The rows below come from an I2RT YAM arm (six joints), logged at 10 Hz.
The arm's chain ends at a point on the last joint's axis. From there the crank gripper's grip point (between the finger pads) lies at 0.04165 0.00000 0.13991 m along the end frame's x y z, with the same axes.
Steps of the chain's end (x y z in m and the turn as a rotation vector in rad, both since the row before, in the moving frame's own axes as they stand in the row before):
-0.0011, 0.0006, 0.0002, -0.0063, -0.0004, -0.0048
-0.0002, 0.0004, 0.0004, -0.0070, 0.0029, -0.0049
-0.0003, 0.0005, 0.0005, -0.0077, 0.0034, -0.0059
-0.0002, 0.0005, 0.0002, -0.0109, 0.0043, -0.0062
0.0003, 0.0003, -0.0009, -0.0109, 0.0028, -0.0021
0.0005, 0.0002, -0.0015, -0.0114, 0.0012, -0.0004
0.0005, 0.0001, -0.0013, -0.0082, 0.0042, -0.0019
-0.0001, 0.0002, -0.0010, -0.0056, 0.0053, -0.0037
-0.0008, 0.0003, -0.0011, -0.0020, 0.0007, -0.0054
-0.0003, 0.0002, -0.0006, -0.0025, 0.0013, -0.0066
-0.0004, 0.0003, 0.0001, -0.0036, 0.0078, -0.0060
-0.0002, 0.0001, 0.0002, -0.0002, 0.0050, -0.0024
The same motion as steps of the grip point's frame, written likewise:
-0.0012, 0.0013, 0.0002, -0.0063, -0.0004, -0.0048
0.0002, 0.0012, 0.0003, -0.0070, 0.0029, -0.0049
0.0002, 0.0013, 0.0004, -0.0077, 0.0034, -0.0059
0.0004, 0.0018, 0.0000, -0.0109, 0.0043, -0.0062
0.0007, 0.0017, -0.0010, -0.0109, 0.0028, -0.0021
0.0007, 0.0018, -0.0016, -0.0114, 0.0012, -0.0004
0.0011, 0.0012, -0.0015, -0.0082, 0.0042, -0.0019
0.0006, 0.0008, -0.0012, -0.0056, 0.0053, -0.0037
-0.0007, 0.0004, -0.0011, -0.0020, 0.0007, -0.0054
-0.0001, 0.0003, -0.0007, -0.0025, 0.0013, -0.0066
0.0007, 0.0005, -0.0002, -0.0036, 0.0078, -0.0060
0.0005, 0.0000, 0.0000, -0.0002, 0.0050, -0.0024

